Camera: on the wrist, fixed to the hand. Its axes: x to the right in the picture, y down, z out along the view.
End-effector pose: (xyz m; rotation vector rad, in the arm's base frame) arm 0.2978 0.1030 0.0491 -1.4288 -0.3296 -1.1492
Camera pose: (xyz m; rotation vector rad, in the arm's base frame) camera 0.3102 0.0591 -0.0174 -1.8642 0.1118 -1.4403
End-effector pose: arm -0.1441 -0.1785 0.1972 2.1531 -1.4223 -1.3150
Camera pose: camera -0.1474 -0.1971 0.2755 1.8072 -0.7875 -1.3617
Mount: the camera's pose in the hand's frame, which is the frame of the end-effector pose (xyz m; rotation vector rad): -0.0277 0.0598 -0.0464 -0.6159 0.1344 -0.0349
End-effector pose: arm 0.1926 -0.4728 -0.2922 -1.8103 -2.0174 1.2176
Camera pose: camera 0.2728 -0.4808 -0.2906 1.8809 2.3475 -0.4310
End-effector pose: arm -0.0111 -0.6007 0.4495 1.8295 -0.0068 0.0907
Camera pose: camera -0.0446 -0.5725 0.5172 1.2052 0.0834 0.1668
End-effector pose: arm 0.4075 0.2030 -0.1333 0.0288 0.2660 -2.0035
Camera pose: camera 0.4685 0.2124 -0.1851 -0.2332 0.9622 -1.8796
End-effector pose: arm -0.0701 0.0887 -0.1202 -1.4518 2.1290 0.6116
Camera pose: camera -0.1241 0.1004 -0.0615 -1.8804 2.1058 1.2682
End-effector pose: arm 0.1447 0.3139 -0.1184 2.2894 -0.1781 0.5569
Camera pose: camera 0.0868 0.3038 -0.0632 1.6507 -0.2095 0.5447
